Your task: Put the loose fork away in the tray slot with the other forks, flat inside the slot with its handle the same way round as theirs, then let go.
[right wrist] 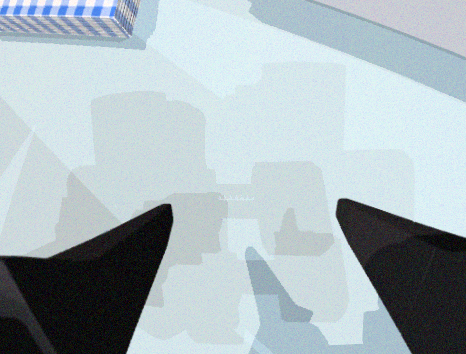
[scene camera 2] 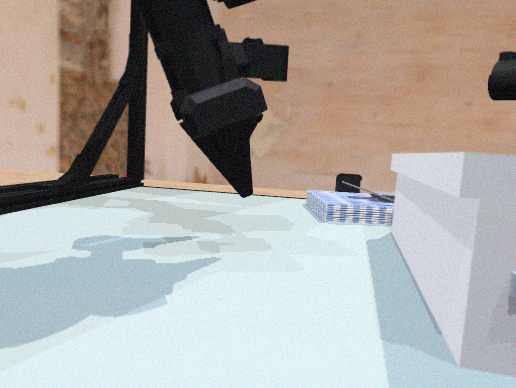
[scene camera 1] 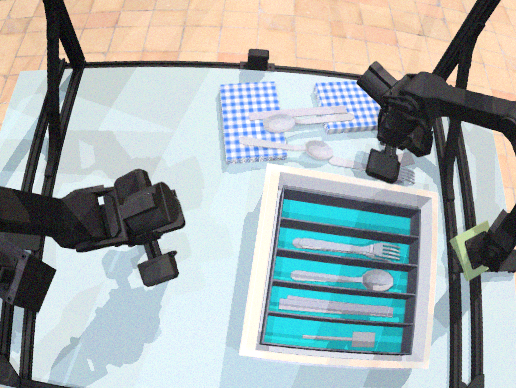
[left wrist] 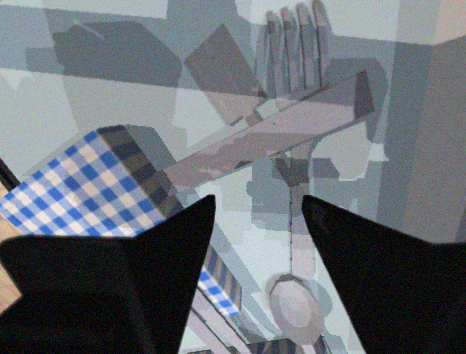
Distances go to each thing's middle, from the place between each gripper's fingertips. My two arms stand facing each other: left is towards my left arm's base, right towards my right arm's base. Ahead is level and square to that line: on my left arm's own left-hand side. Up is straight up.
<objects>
The cutlery tray point(scene camera 1: 303, 214) lies 250 mm ahead of my left hand, 110 mm to the right of it and 10 mm above it.
The cutlery tray lies 100 mm ahead of my right hand, 320 mm to the left of it and 20 mm below it.
</objects>
